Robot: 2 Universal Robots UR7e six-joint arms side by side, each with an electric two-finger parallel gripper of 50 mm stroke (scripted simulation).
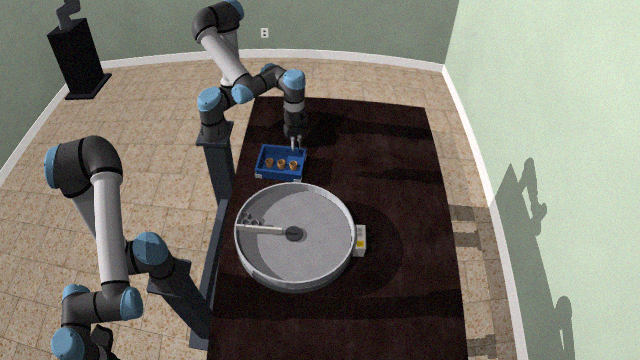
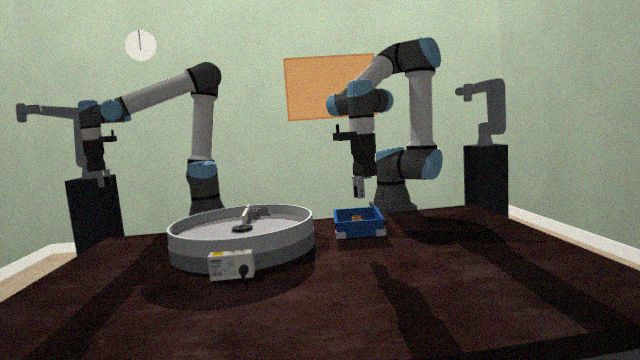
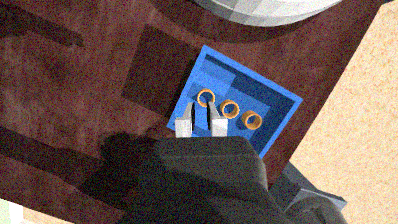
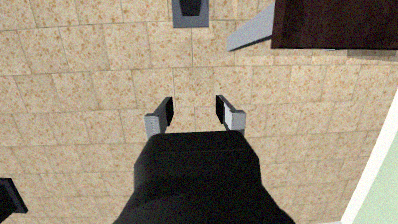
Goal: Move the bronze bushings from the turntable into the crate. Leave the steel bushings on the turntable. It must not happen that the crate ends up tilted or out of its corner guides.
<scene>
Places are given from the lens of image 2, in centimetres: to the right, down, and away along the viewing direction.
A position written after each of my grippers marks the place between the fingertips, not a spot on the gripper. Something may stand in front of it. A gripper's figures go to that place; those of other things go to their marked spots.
my left gripper [image 2: 359, 197]: 12, 5, 114
my right gripper [image 2: 105, 185]: -88, 2, 151
blue crate [image 2: 372, 220]: 16, 12, 112
</scene>
